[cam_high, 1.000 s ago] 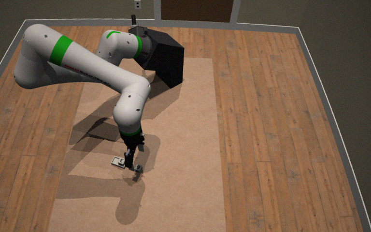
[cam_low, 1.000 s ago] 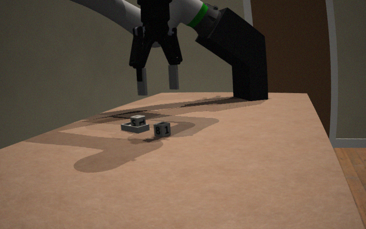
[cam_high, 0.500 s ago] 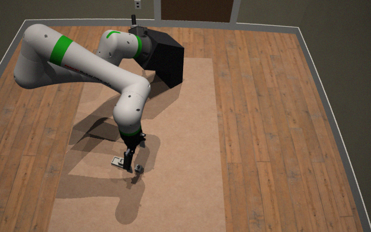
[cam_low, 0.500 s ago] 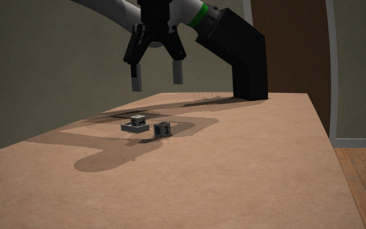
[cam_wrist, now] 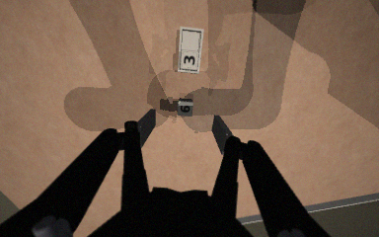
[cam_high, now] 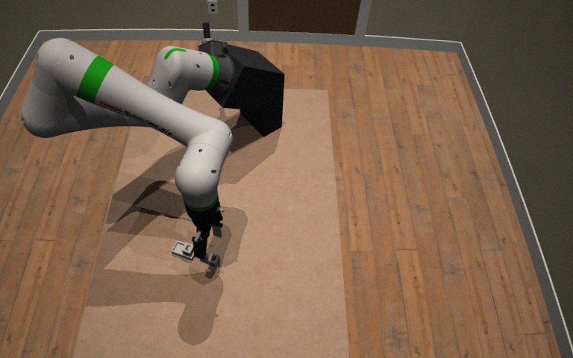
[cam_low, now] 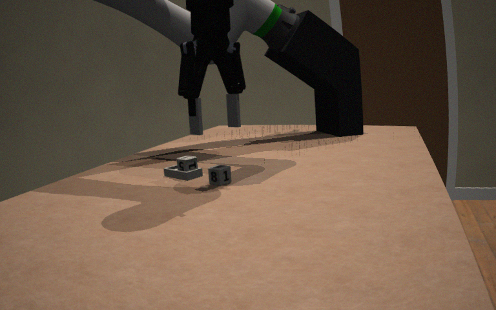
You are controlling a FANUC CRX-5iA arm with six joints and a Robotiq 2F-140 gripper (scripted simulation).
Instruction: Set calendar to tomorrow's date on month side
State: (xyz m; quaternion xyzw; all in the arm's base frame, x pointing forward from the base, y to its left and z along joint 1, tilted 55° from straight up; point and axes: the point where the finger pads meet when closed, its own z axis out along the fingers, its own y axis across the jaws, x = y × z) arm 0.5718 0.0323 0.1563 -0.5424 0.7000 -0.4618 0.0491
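Right now the grey number cube is 11 cm below my hand. Also, from my hand: grey calendar tray 5 cm behind, 10 cm to the right, 12 cm below.
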